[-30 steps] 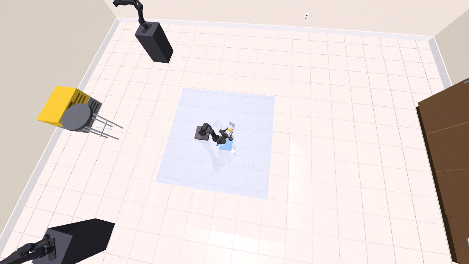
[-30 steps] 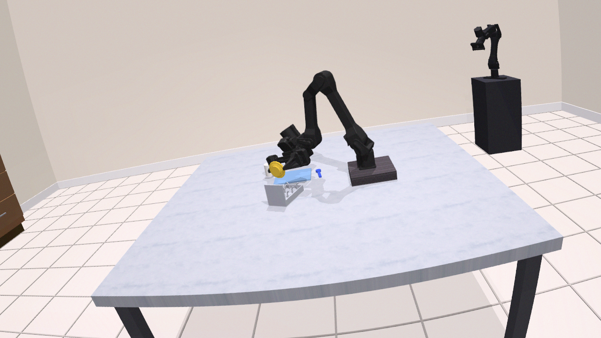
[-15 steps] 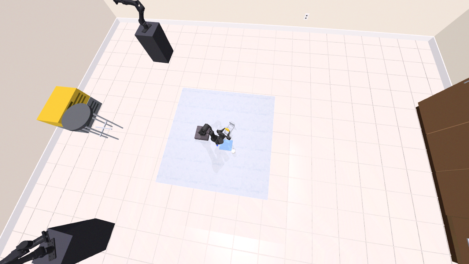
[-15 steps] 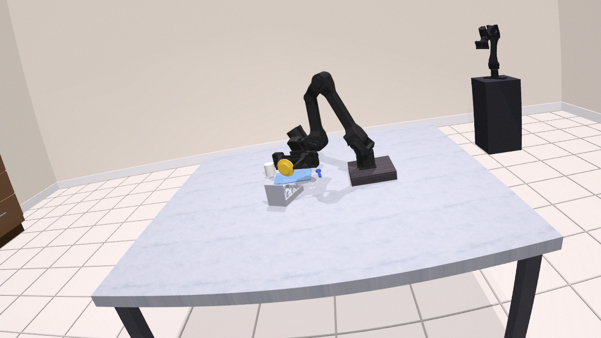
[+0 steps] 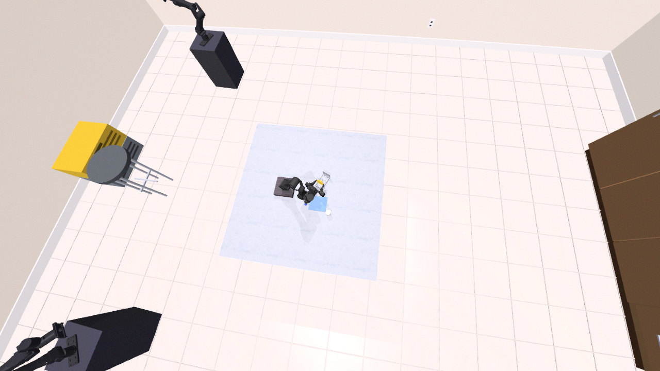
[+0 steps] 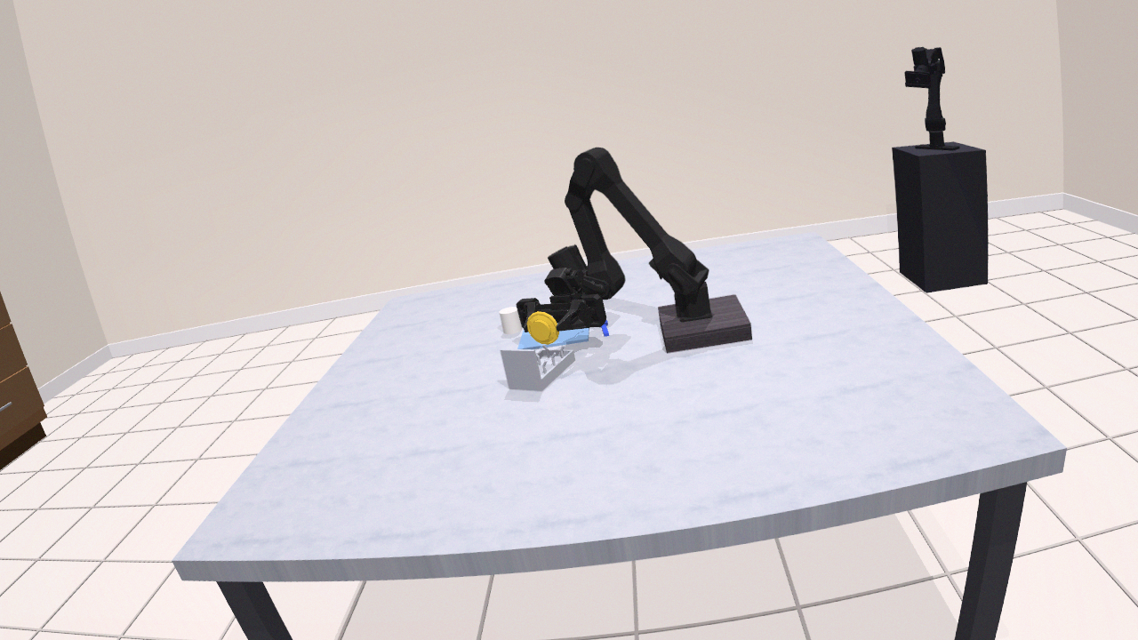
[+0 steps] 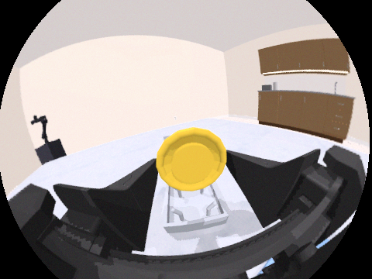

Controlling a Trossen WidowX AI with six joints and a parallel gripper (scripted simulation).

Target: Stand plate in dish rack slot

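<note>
My gripper tip is 1 cm short of the grey dish rack, 3 cm to the right of it and 6 cm above it. Also, from my gripper tip: blue object: 10 cm behind, 18 cm to the right, 8 cm below; then white cup: 11 cm ahead, 25 cm to the right, 6 cm below; then yellow plate: 1 cm to the right.
</note>
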